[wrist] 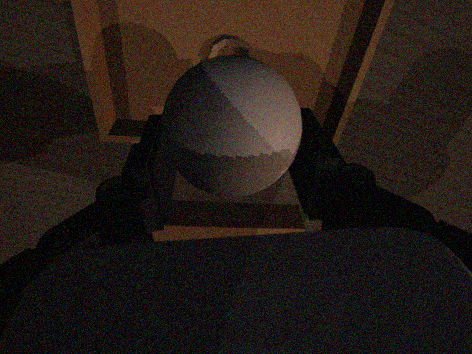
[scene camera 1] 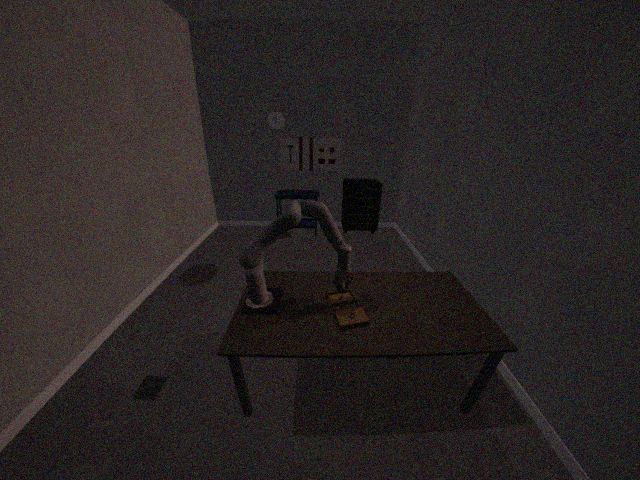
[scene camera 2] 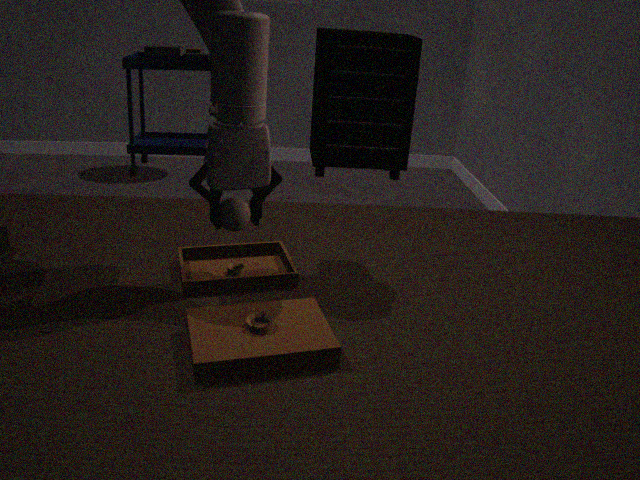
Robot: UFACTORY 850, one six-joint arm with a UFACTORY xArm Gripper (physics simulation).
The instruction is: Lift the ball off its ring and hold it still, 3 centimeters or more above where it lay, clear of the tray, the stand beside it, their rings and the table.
Observation:
In view: my gripper (scene camera 2: 235,224), a pale ball (wrist: 231,125) and a shallow wooden tray (wrist: 131,62).
My gripper shows as well in the wrist view (wrist: 230,138).

